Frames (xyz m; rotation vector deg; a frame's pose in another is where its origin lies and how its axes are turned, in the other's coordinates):
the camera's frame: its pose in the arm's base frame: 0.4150 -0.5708 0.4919 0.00 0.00 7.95
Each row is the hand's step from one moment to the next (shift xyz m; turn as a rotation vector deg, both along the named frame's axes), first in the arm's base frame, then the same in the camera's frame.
Working: the arm's base frame: its pose in the camera's frame: -0.3321 0.6227 -0.4919 0.00 0.00 -7.95

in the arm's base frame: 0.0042 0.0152 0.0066 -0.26 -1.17 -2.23
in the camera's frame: 0.0063 0.0145 0.0066 -0.42 -1.12 -2.23
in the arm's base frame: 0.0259 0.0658 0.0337 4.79 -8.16 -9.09
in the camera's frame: 0.0348 0.0616 0.0337 3.62 -8.74 -9.09
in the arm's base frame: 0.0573 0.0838 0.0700 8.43 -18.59 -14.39
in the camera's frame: 0.0683 0.0751 0.0700 5.78 -19.58 -14.39
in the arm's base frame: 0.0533 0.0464 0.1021 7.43 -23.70 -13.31
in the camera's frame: 0.0592 0.0386 0.1021 4.08 -24.50 -13.31
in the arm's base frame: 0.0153 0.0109 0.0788 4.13 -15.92 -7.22
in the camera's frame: 0.0167 0.0087 0.0788 1.89 -16.34 -7.22
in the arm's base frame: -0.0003 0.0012 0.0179 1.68 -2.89 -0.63
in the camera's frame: -0.0001 0.0012 0.0179 1.26 -3.09 -0.63
